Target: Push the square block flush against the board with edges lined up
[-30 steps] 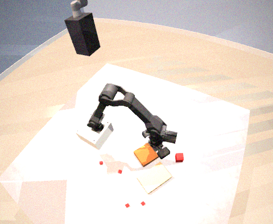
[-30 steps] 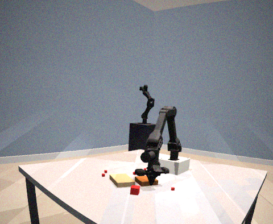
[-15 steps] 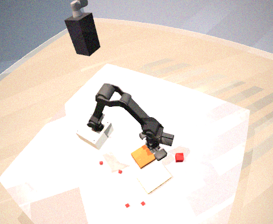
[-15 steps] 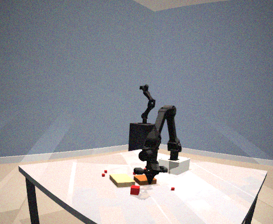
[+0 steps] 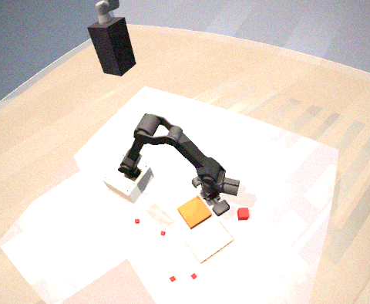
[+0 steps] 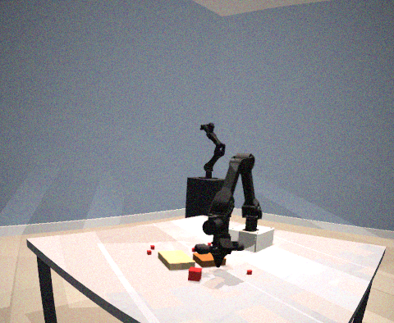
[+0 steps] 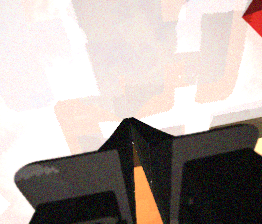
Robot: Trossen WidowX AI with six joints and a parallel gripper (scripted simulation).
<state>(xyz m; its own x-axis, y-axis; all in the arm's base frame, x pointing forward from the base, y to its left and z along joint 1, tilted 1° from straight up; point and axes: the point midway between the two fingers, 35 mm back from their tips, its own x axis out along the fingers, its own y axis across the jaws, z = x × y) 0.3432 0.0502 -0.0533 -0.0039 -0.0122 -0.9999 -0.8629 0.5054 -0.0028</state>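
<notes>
Now: gripper tip 40 mm past the orange square block, 70 mm to the left of it and 10 mm below it. Also, from my gripper tip: pale cream board 70 mm ahead, 160 mm to the right, 10 mm above; red cube 150 mm ahead, 10 mm above.
</notes>
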